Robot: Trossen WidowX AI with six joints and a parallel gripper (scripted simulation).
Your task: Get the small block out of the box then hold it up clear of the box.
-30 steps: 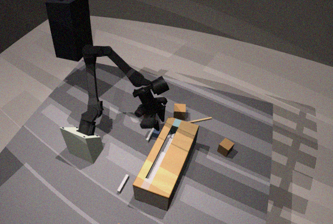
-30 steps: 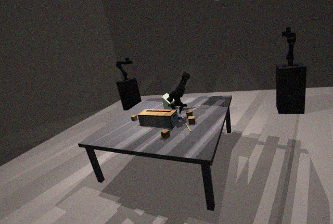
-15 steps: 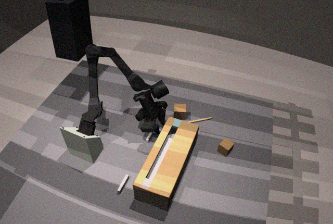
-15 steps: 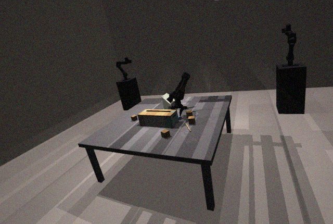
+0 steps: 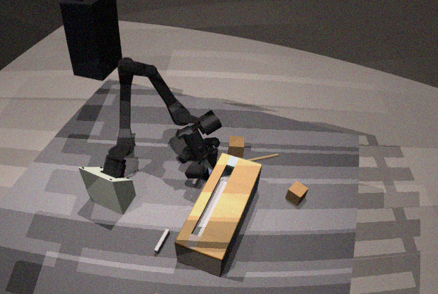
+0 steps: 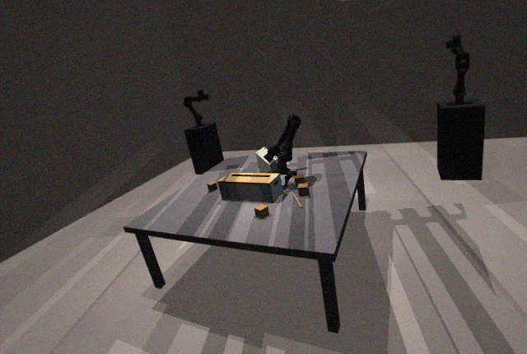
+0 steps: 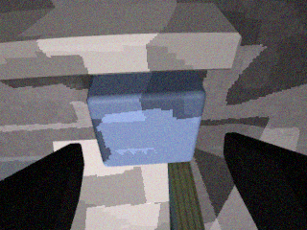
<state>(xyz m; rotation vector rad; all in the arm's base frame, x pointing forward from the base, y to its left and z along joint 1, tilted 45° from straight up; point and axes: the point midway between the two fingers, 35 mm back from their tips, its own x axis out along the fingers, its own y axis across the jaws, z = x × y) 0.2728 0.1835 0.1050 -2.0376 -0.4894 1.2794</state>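
The blue block is 20 mm behind my gripper tip and 10 mm below it. Also, from my gripper tip: thin wooden stick: 150 mm to the left, 140 mm ahead, 20 mm below; long tan box: 170 mm to the right, 50 mm ahead, 40 mm above.
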